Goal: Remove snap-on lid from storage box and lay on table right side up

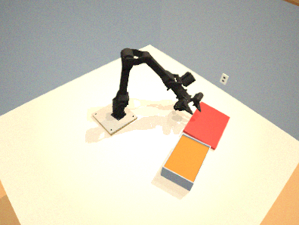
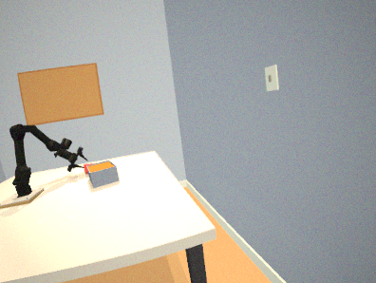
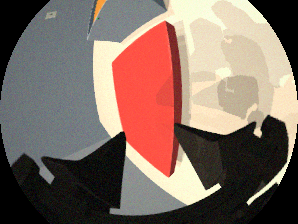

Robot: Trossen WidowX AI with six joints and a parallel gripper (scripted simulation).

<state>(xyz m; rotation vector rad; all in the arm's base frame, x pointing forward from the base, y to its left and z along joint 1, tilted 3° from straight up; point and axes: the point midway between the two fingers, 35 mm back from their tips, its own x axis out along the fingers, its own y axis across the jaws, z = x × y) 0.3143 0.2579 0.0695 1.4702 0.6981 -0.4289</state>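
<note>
The red lid is 80 mm ahead of my gripper tip, 40 mm below it and 10 mm to the left of it. The rest, counted from my gripper tip: grey-blue storage box (270 mm to the right, 110 mm ahead, 20 mm below).
</note>
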